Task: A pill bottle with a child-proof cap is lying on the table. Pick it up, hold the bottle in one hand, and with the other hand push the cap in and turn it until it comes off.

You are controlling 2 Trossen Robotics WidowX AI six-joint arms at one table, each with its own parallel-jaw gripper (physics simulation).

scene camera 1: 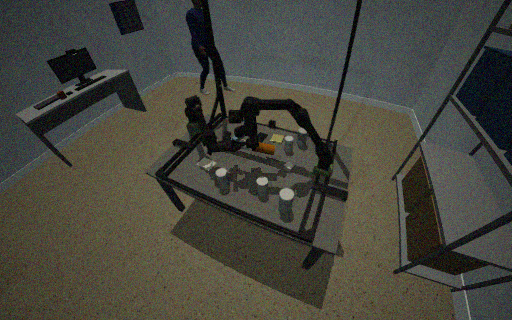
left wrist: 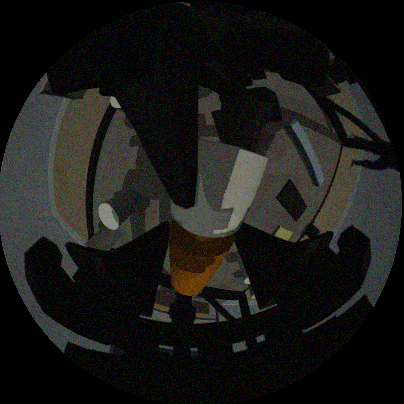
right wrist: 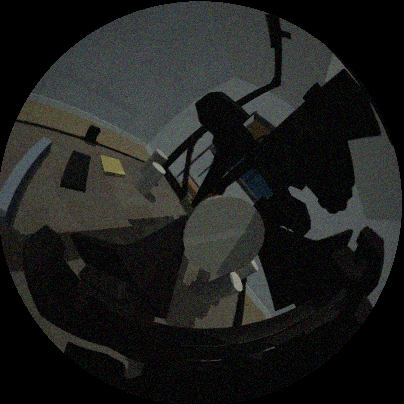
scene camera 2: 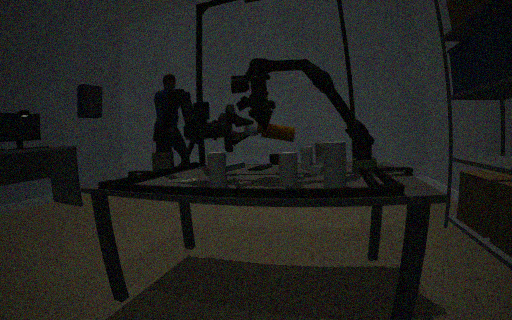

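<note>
The orange pill bottle [scene camera 1: 265, 148] [scene camera 2: 281, 132] [left wrist: 192, 272] is held above the table, nearly level and slightly tilted. My left gripper [scene camera 2: 262, 128] [left wrist: 200, 225] is shut on the bottle near its cap end. The white cap [left wrist: 246, 185] [right wrist: 223, 237] meets the bottle's end in the left wrist view, with no gap visible there. My right gripper [scene camera 2: 248, 131] [right wrist: 219, 220] is shut on the cap from the side opposite the bottle, rolled relative to my left gripper. One right finger covers part of the cap in the left wrist view. Dark shading hides fine contact details.
Several white cylinders, among them a front left one [scene camera 1: 222, 182], a front middle one [scene camera 1: 262, 190] and a large front right one [scene camera 1: 286, 206], stand on the table [scene camera 1: 240, 199]. A yellow pad [scene camera 1: 277, 138] [right wrist: 112, 165] and a dark flat object [left wrist: 291, 200] [right wrist: 75, 171] lie behind.
</note>
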